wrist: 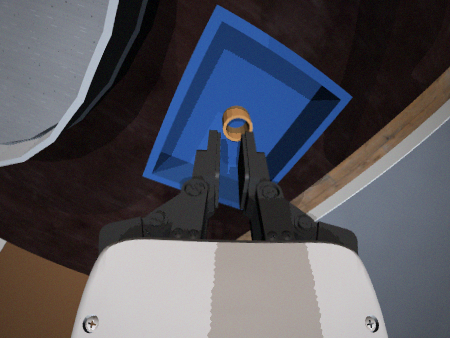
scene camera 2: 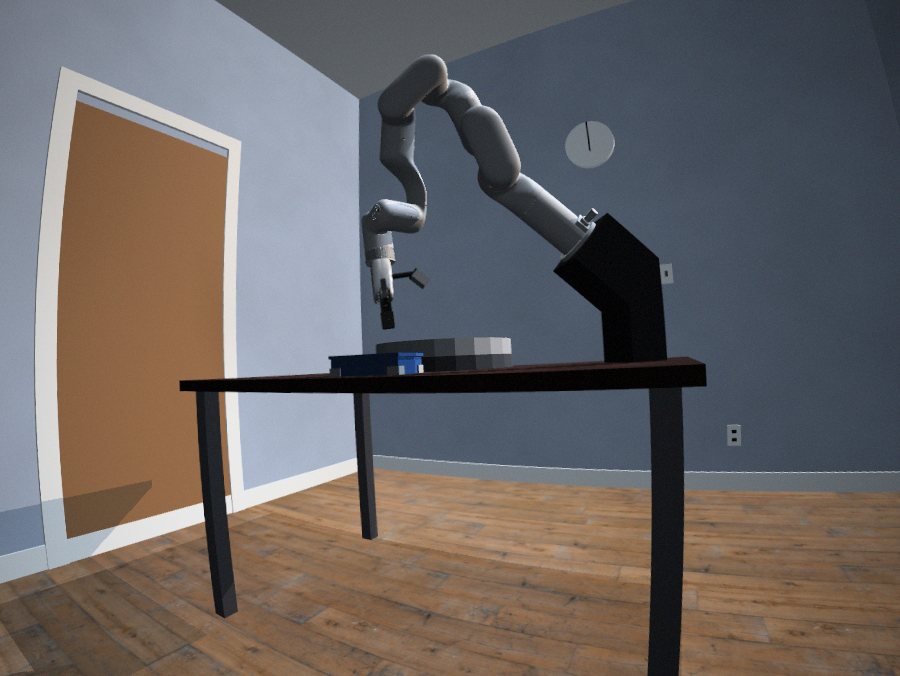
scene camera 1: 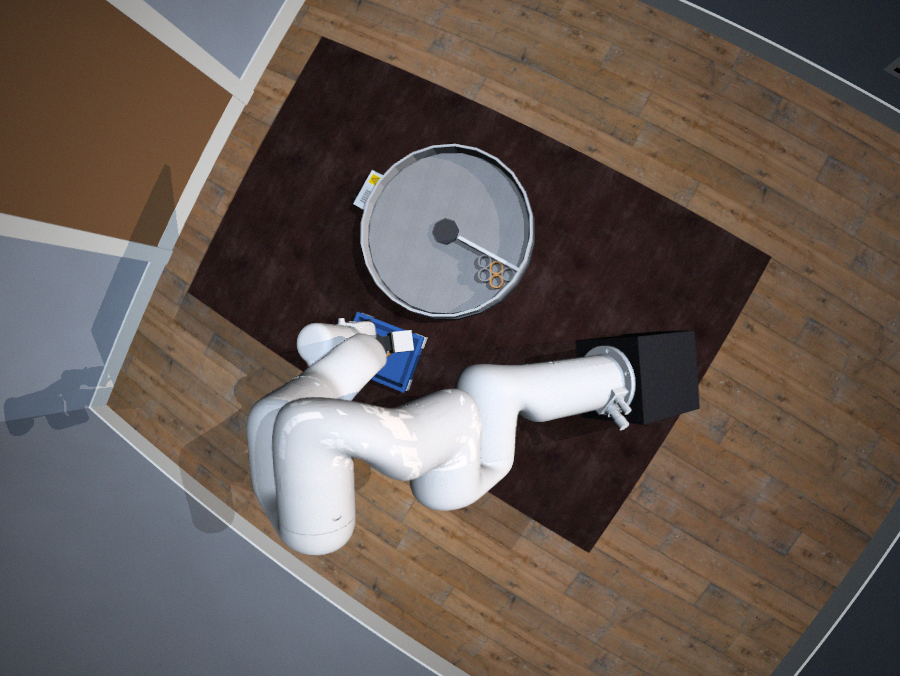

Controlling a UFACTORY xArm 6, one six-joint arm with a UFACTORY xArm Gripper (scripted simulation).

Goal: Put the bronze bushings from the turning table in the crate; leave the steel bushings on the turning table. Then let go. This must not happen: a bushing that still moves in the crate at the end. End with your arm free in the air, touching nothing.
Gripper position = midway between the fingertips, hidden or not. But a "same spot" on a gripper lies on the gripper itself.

Labels:
My gripper shows in the wrist view, in scene camera 2 and in scene camera 1 (382, 345). The same spot on my gripper: (wrist: 279, 219) is (scene camera 2: 390, 302). One and the same spot on a crate: (scene camera 2: 385, 363) is (scene camera 1: 395, 383).

